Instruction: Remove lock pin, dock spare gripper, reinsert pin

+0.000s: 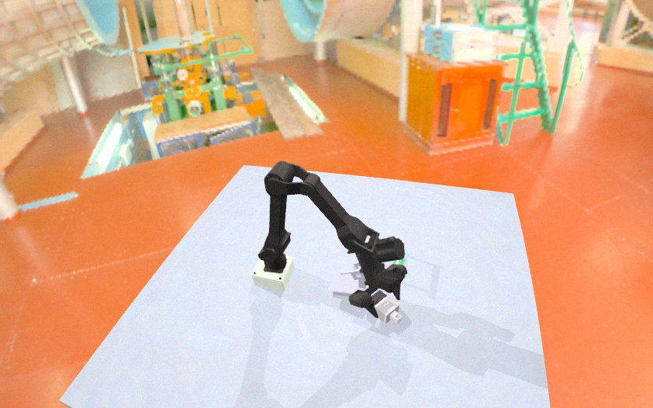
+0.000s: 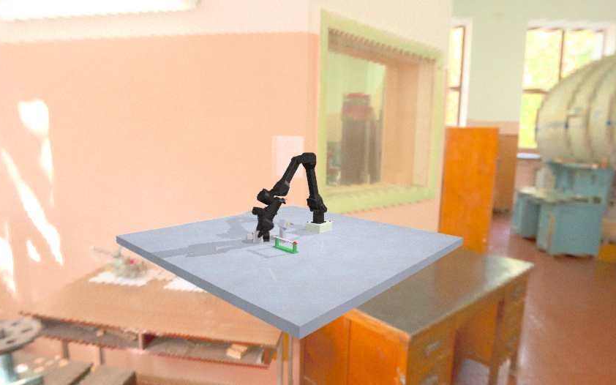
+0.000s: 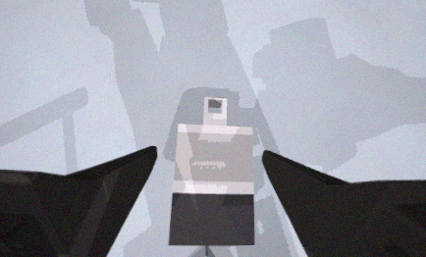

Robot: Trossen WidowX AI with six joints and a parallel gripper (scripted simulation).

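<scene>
Right now my gripper tip is 1 cm past the spare gripper and 1 cm above it. Round my gripper tip: green cradle: 20 cm to the left, 2 cm ahead, 1 cm below; then mount: 11 cm behind, 10 cm to the left, 2 cm above.
</scene>
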